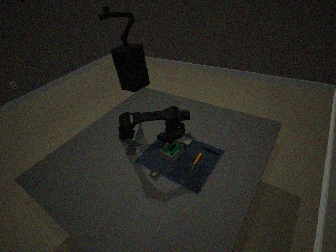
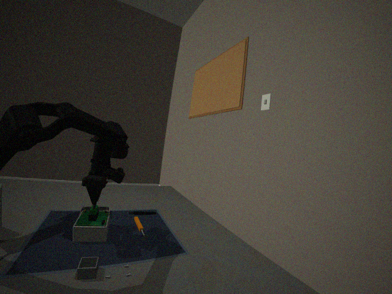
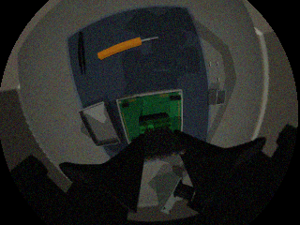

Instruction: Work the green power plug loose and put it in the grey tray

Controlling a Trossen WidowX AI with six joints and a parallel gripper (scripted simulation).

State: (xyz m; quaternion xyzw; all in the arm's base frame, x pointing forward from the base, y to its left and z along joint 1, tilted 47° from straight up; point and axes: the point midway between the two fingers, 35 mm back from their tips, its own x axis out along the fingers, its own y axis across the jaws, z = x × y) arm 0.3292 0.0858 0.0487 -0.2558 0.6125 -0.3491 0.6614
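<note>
My gripper tip is now 20 mm above the green power plug. From my gripper tip the other things lie so: blue mat (110 mm below, 50 mm ahead).
</note>
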